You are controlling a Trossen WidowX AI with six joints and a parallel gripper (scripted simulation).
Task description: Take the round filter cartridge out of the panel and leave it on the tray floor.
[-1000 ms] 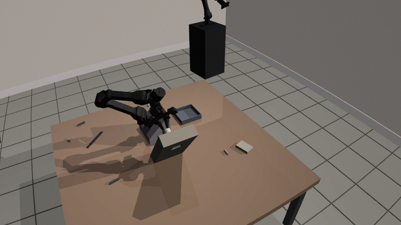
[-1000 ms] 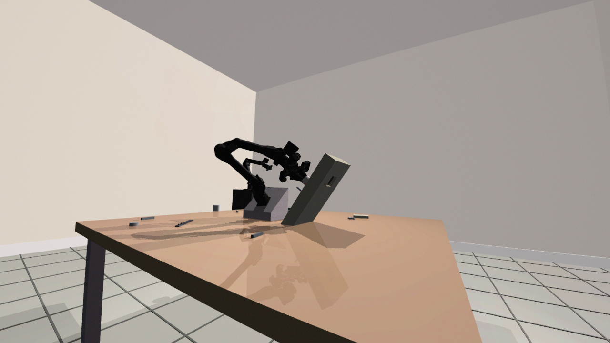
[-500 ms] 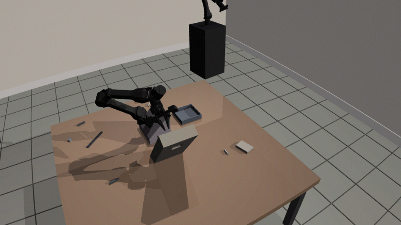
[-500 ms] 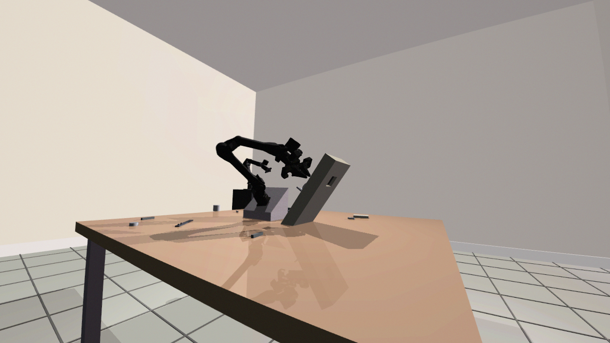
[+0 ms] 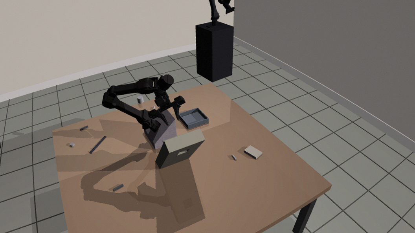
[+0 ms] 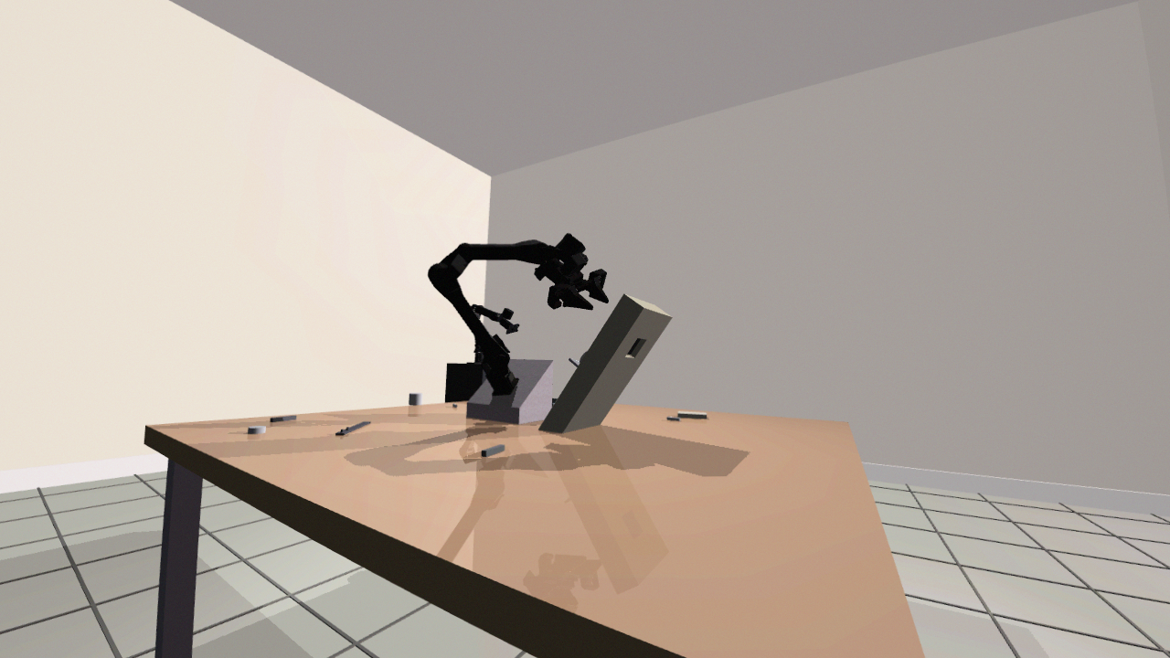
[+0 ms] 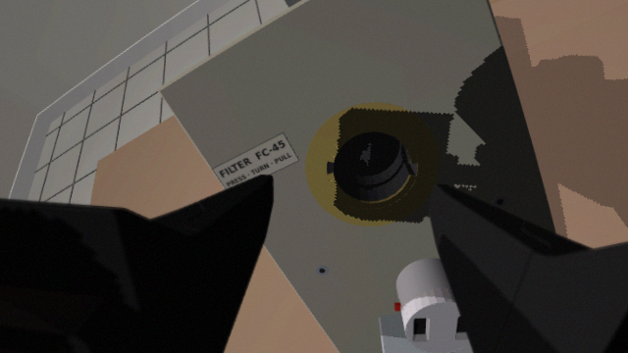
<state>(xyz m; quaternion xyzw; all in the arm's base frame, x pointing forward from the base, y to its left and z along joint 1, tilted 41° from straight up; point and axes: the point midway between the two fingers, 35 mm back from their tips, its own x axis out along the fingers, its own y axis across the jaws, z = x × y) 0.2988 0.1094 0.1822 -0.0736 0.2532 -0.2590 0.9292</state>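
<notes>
Right now my gripper tip is 140 mm above the round filter cartridge and 20 mm past it. From my gripper tip the other things lie so: dark tray (330 mm to the left, 320 mm behind, 300 mm below); then pale block (410 mm to the left, 300 mm below, 170 mm ahead); then beige service panel (160 mm below, 20 mm ahead).
</notes>
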